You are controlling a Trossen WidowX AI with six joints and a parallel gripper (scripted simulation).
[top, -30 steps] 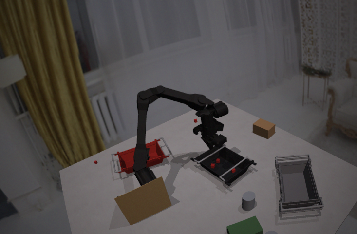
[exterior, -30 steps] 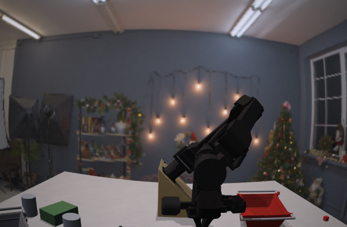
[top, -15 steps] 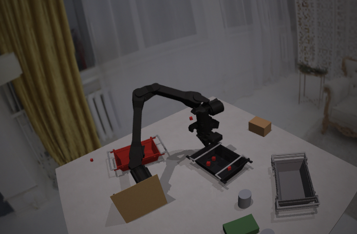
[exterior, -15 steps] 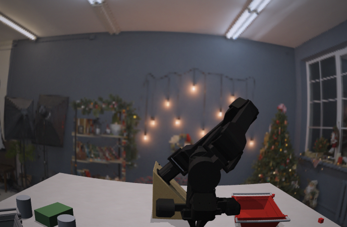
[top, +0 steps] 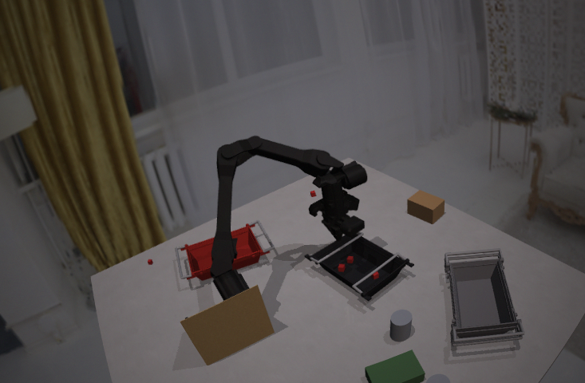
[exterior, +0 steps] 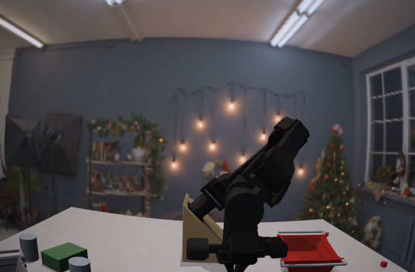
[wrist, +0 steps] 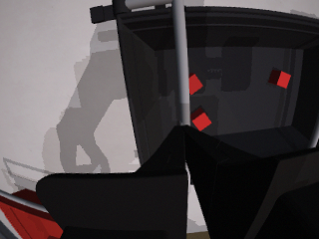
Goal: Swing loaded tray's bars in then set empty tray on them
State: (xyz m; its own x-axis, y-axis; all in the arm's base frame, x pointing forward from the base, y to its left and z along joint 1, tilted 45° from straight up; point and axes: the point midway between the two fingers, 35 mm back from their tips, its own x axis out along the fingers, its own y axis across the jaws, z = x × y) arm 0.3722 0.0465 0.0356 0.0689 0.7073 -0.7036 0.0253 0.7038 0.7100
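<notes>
My gripper tip is 260 mm past the red tray, 290 mm to the right of it and 40 mm above it. Round my gripper tip: tan box 380 mm ahead, 50 mm to the right, 60 mm below; then green block 210 mm behind, 440 mm to the right, 70 mm below.
</notes>
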